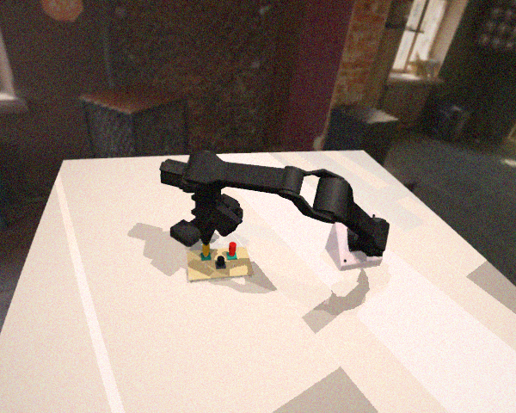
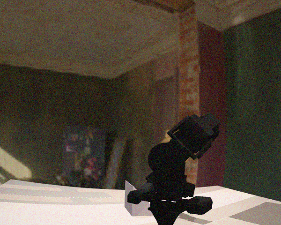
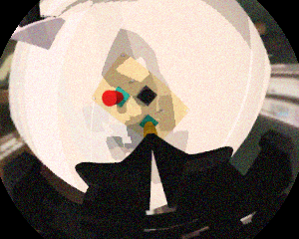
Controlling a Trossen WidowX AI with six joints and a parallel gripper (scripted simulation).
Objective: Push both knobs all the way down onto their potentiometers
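Right now the orange knob is 20 mm below my gripper tip. The rest, counted from my gripper tip: red knob 70 mm behind, 10 mm to the left, 20 mm below.
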